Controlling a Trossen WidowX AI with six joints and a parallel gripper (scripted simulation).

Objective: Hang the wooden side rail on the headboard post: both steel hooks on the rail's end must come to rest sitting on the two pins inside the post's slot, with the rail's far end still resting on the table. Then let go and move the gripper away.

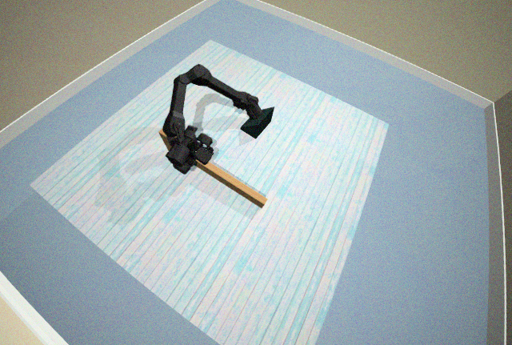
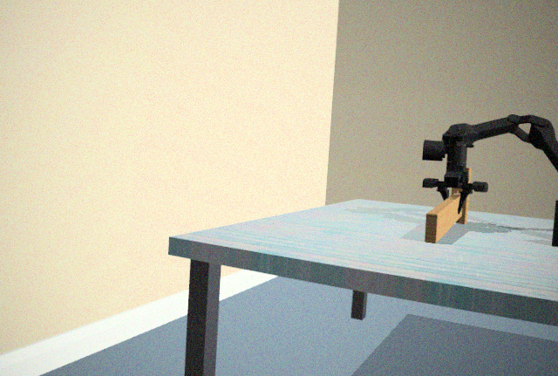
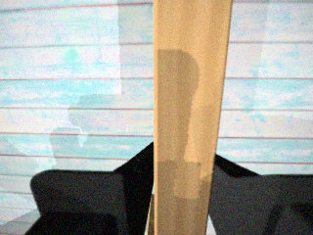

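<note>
My gripper tip is now 10 mm short of the headboard post, 120 mm to the left of it and 40 mm below it.
</note>
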